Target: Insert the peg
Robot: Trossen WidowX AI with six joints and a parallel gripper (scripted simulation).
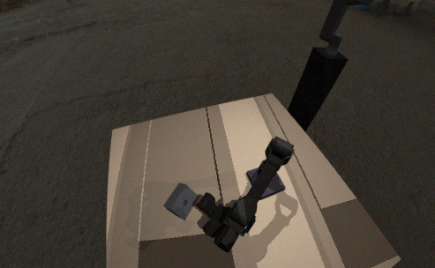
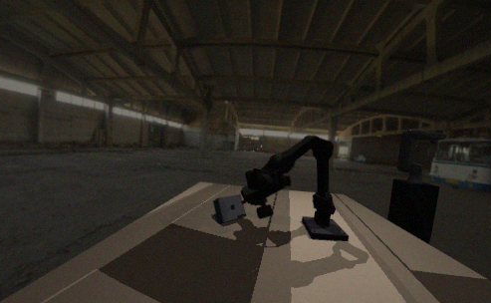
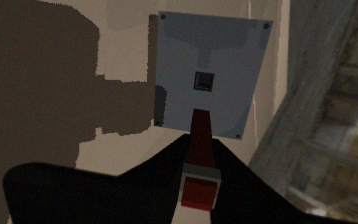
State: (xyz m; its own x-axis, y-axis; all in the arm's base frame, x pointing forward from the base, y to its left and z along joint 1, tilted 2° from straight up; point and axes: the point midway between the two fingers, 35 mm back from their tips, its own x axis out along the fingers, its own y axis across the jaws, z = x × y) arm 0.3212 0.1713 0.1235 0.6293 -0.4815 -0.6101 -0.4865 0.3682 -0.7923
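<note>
Now: gripper tip 100 mm short of the panel, 80 mm above it and 60 mm to the left of it. Also, from my gripper tip: red square peg 10 mm to the left, 10 mm behind, 10 mm above.
</note>
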